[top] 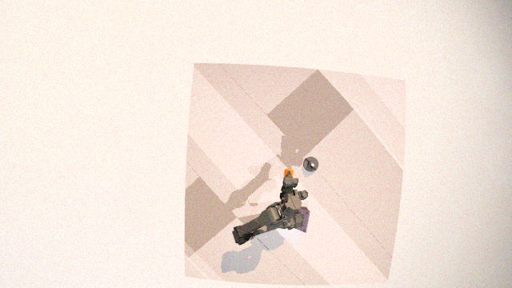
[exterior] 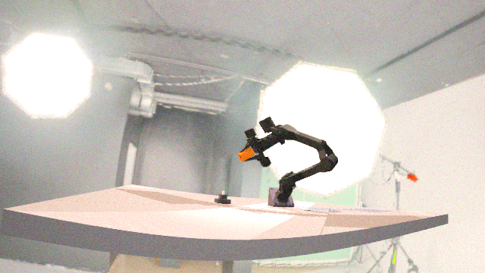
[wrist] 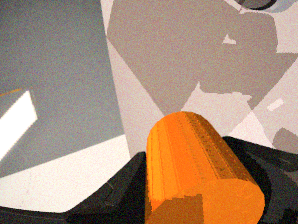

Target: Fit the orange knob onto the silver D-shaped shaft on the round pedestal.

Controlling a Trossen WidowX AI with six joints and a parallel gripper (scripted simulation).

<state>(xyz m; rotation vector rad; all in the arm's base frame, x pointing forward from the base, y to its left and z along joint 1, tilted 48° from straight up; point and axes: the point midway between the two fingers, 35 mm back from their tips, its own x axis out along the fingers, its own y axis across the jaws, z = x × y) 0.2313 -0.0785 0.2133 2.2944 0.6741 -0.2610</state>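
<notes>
The orange knob lies 30 mm behind my gripper tip and 20 mm above it. Also, from my gripper tip: dark round pedestal: 190 mm below, 150 mm to the right, 30 mm ahead.
</notes>
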